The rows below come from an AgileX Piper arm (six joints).
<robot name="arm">
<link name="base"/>
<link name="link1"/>
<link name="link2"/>
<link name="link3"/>
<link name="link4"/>
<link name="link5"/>
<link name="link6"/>
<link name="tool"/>
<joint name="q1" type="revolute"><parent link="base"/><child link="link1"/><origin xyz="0.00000 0.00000 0.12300" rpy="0.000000 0.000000 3.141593"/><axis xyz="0 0 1"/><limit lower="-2.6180" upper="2.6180"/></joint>
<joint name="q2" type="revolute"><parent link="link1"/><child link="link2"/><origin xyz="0.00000 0.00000 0.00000" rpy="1.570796 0.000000 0.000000"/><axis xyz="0 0 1"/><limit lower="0.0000" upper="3.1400"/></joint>
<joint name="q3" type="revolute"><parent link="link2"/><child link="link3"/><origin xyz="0.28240 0.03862 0.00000" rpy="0.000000 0.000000 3.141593"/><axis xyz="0 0 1"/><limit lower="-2.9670" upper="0.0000"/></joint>
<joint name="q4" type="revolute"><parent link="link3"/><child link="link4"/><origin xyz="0.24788 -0.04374 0.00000" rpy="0.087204 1.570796 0.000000"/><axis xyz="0 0 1"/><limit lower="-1.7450" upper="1.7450"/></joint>
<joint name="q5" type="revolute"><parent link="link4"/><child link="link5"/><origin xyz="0.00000 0.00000 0.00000" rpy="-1.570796 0.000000 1.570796"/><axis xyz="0 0 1"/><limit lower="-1.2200" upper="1.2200"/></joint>
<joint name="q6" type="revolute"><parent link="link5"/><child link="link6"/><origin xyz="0.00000 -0.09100 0.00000" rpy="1.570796 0.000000 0.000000"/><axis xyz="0 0 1"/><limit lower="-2.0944" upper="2.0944"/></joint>
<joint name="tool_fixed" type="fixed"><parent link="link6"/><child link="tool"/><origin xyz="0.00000 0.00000 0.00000" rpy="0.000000 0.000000 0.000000"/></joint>
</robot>
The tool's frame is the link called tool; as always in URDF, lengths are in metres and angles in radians.
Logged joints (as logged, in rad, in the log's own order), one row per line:
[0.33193, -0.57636, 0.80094, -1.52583, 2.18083, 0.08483]
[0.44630, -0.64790, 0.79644, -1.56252, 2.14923, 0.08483]
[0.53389, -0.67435, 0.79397, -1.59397, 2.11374, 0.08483]
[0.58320, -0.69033, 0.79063, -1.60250, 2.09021, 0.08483]
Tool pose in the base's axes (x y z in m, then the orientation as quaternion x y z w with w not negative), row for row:
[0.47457, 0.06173, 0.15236, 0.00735, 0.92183, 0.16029, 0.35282]
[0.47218, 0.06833, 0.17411, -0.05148, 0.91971, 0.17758, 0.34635]
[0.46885, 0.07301, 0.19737, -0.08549, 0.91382, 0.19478, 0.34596]
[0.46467, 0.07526, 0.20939, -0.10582, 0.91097, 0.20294, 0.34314]
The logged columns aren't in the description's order. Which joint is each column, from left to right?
Columns, left to right: q5, q6, q4, q3, q2, q1.
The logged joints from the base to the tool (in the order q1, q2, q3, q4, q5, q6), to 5 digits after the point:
[0.08483, 2.18083, -1.52583, 0.80094, 0.33193, -0.57636]
[0.08483, 2.14923, -1.56252, 0.79644, 0.44630, -0.64790]
[0.08483, 2.11374, -1.59397, 0.79397, 0.53389, -0.67435]
[0.08483, 2.09021, -1.60250, 0.79063, 0.58320, -0.69033]

